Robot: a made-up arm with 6 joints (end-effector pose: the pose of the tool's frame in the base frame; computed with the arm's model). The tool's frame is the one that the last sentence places.
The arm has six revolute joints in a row. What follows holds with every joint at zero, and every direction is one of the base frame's.
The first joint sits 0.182 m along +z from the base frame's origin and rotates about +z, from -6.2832 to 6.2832 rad.
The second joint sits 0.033 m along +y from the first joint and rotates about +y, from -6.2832 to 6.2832 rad.
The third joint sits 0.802 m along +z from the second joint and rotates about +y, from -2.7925 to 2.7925 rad.
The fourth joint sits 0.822 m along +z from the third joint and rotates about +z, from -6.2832 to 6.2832 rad.
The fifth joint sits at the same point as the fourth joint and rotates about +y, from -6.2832 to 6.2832 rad.
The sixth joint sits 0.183 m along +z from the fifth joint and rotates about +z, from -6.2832 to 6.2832 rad.
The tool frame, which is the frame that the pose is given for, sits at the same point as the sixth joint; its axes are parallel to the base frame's.
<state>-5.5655 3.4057 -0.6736 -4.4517 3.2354 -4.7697</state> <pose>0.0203 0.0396 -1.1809 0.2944 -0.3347 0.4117</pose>
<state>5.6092 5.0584 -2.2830 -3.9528 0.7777 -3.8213</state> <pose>-0.1798 0.3050 -0.4036 -0.9656 1.9178 -0.6181</pose>
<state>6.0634 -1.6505 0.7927 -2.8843 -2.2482 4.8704</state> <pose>-1.1992 0.3389 0.6851 1.0719 1.0943 1.2369</pose>
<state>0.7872 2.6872 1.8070 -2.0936 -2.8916 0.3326</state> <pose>-0.2504 -0.1490 -0.6561 -1.0688 -1.3397 -2.3984</pose>
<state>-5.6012 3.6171 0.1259 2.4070 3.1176 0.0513</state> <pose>-0.5863 -0.4297 -1.0598 -0.6950 0.0186 -1.6096</pose>
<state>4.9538 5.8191 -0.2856 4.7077 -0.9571 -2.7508</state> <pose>-0.0595 1.0053 1.5784 -0.6159 0.9534 0.2006</pose>
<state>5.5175 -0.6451 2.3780 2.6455 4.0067 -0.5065</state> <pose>0.1154 -0.1571 0.5884 -2.6272 0.5446 1.4246</pose>
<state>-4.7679 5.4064 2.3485 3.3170 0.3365 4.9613</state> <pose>-0.0020 0.3682 0.8526 -0.4324 -1.5035 -2.4070</pose>
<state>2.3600 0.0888 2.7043 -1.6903 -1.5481 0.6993</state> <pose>-0.3874 0.0820 0.1969 1.7766 0.4928 -1.4069</pose>
